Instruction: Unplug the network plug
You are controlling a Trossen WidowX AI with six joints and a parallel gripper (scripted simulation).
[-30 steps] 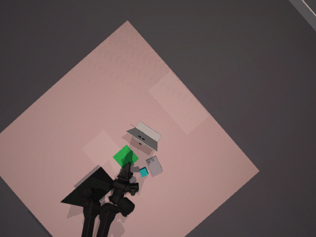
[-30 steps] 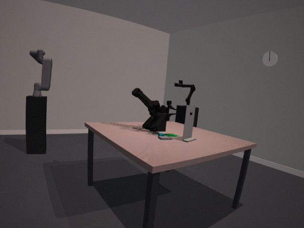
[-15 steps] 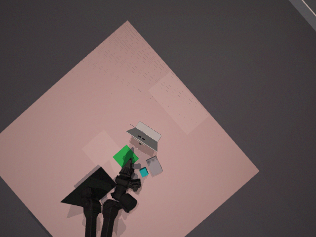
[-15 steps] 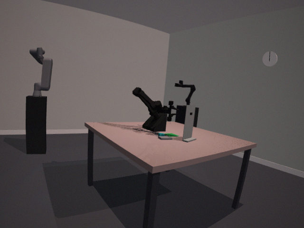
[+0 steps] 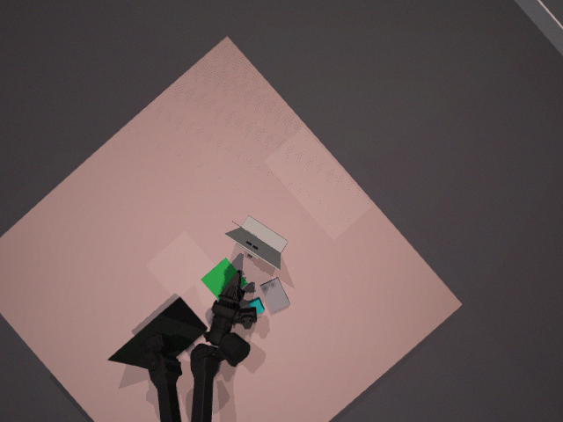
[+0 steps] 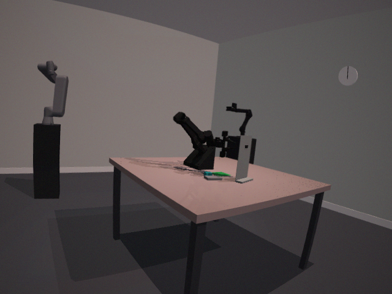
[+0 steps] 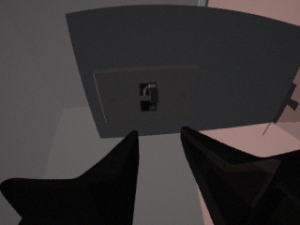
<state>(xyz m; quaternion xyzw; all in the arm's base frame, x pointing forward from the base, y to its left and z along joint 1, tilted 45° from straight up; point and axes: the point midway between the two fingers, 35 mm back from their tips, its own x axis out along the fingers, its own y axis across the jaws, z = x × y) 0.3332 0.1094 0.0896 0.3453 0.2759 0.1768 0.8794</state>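
Now: gripper tip 6 cm short of the grey network plug and 2 cm to the right of it. Also, from my gripper tip: green marked square: 12 cm behind, 2 cm to the right, 23 cm below; then flat grey slab: 1 cm ahead, 16 cm to the right, 22 cm below; then upright grey panel: 8 cm ahead, 4 cm to the left, 9 cm below.
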